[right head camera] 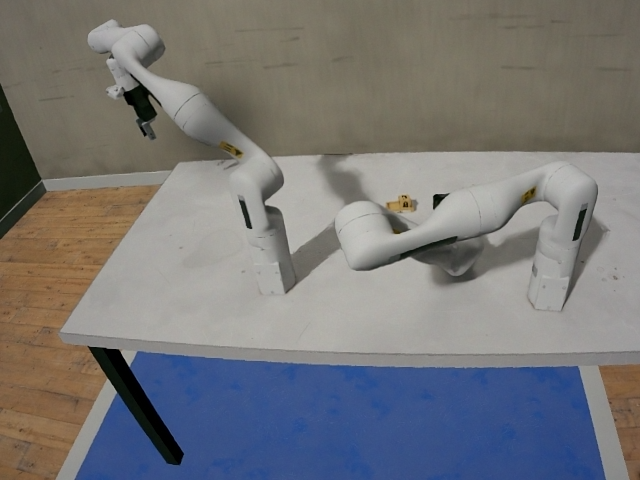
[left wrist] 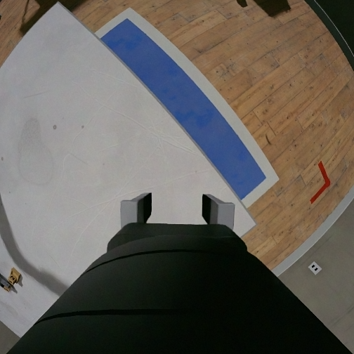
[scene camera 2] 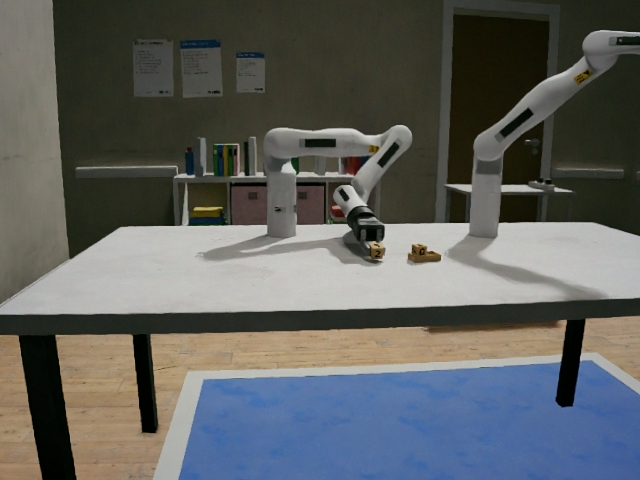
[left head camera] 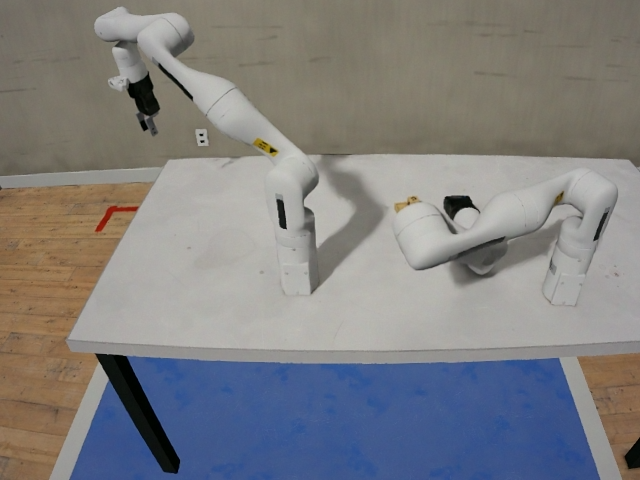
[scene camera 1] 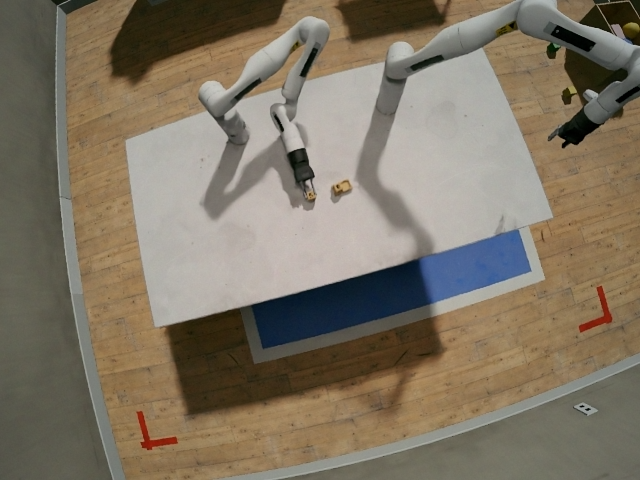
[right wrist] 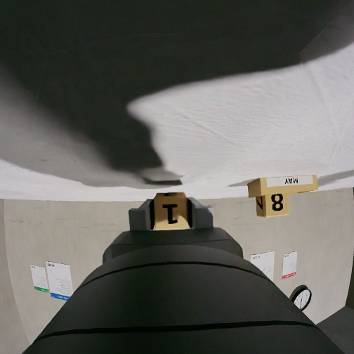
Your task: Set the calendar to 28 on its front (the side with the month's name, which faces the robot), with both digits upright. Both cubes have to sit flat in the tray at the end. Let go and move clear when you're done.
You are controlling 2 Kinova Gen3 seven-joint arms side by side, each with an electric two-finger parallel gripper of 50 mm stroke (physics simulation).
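Seen in the pictures: left gripper, between the fingertips: [right head camera: 150,136] [left head camera: 150,132] [scene camera 1: 555,142]; right gripper, between the fingertips: [scene camera 2: 376,251] [left head camera: 450,201] [scene camera 1: 311,196]; left arm's base, origin of its link: [right head camera: 277,281] [scene camera 2: 483,235] [left head camera: 299,281] [scene camera 1: 387,104]; right arm's base, origin of its link: [right head camera: 546,295] [scene camera 2: 281,234] [left head camera: 559,291] [scene camera 1: 240,135].
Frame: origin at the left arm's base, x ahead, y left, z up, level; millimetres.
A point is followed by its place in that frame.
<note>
The wooden tray [scene camera 1: 346,183] {x 302, y -267, z 10 mm} [scene camera 2: 433,256] {x 330, y -271, z 13 mm} [right wrist: 255,187] stands on the table, its MAY side facing the robot. One cube [right head camera: 405,202] {x 300, y -307, z 32 mm} [scene camera 1: 339,189] {x 327, y -303, z 40 mm} [scene camera 2: 419,251] {x 331, y -308, z 27 mm} [right wrist: 275,203] sits in the tray's side nearer the right arm, its 8 on the MAY side. My right gripper [scene camera 1: 308,193] {x 322, y -416, z 25 mm} [right wrist: 170,208] is shut on the other cube [scene camera 2: 376,251] {x 334, y -419, z 29 mm} [right wrist: 170,216], low over the table beside the tray. The held cube's 1 shows in the right wrist view, its 2 in scene camera 2. My left gripper [left head camera: 147,125] {x 401, y 479, z 231 mm} [right head camera: 146,130] {x 401, y 479, z 231 mm} [scene camera 1: 557,138] {x 401, y 479, z 231 mm} [left wrist: 176,204] is open and empty, high beyond the table edge.
The white table [scene camera 1: 232,268] {x 515, y -795, z 0 mm} [scene camera 2: 155,289] {x 529, y -916, z 0 mm} carries both arm bases. The right forearm hides part of the table in the head views. A bookshelf [scene camera 2: 279,178] and a small side table [scene camera 2: 509,189] stand behind the table in scene camera 2.
</note>
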